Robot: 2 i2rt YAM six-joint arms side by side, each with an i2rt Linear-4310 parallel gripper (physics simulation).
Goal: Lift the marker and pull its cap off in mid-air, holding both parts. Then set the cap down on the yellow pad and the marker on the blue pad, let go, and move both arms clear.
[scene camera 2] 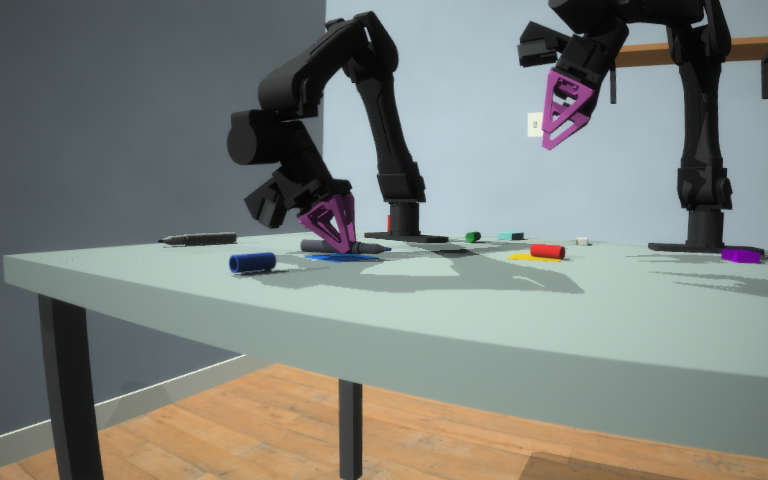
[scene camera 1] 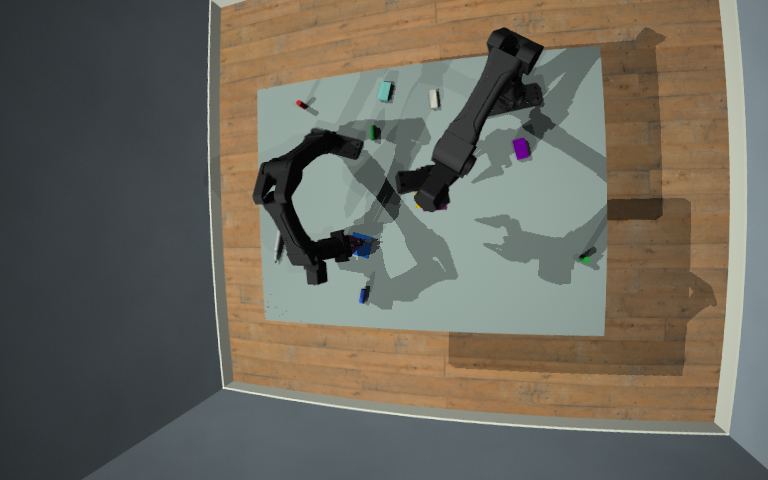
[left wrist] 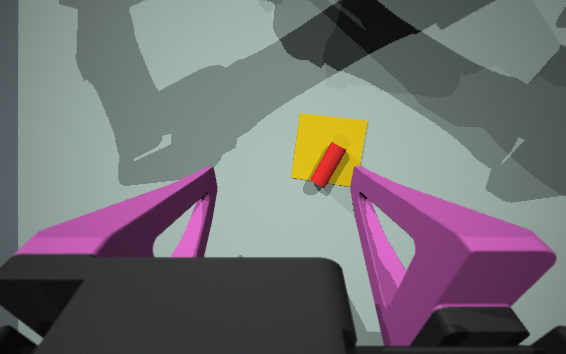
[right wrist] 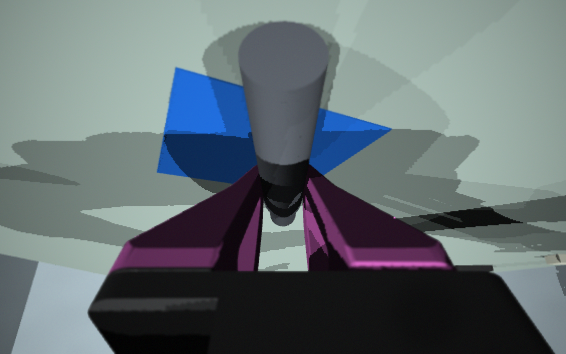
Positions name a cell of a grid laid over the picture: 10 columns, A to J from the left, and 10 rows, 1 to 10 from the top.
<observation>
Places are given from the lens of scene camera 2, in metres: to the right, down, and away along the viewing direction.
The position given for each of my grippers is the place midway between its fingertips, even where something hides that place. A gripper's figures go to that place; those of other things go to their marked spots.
my left gripper (scene camera 2: H3): 0.23, -0.14, 0.64
my right gripper (scene camera 2: E6): -0.05, 0.02, 0.66
blue cap (scene camera 2: D6): -0.14, 0.02, 0.49
</observation>
